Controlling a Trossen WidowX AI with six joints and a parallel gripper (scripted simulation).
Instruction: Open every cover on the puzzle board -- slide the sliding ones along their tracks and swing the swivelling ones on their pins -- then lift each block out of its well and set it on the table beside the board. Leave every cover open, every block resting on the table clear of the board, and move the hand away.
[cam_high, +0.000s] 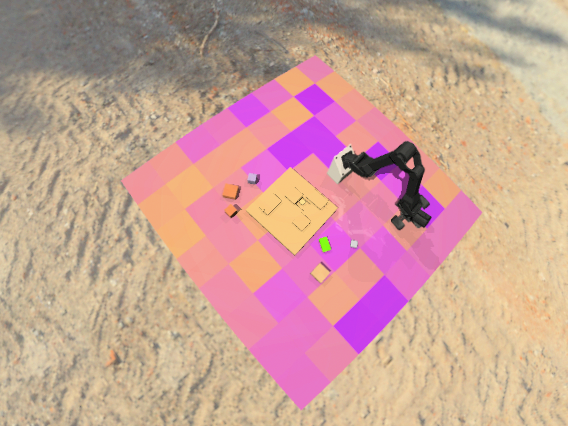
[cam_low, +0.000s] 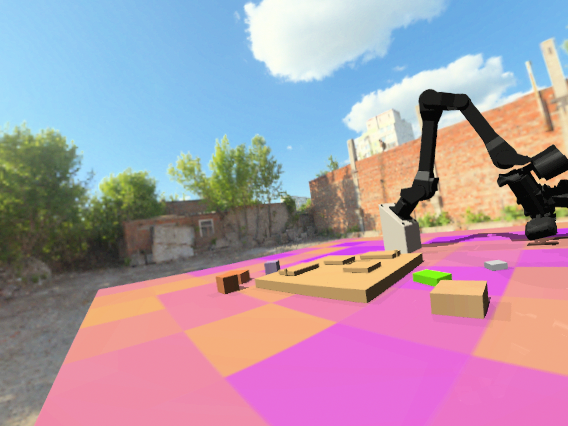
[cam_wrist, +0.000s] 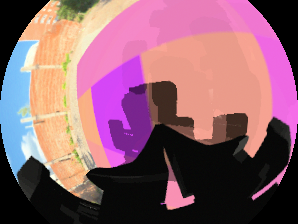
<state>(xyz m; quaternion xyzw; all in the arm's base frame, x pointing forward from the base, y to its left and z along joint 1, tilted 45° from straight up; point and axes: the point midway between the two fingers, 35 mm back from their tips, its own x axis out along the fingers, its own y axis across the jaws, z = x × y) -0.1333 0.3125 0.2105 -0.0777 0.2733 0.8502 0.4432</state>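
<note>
The green block lies 440 mm ahead of my gripper tip and 140 mm to the right of it. Round my gripper tip: greyish-purple block: 520 mm ahead, 580 mm to the right, 10 mm above; then tan puzzle board: 450 mm ahead, 360 mm to the right, 10 mm above; then tan block: 540 mm ahead, 60 mm to the right.
</note>
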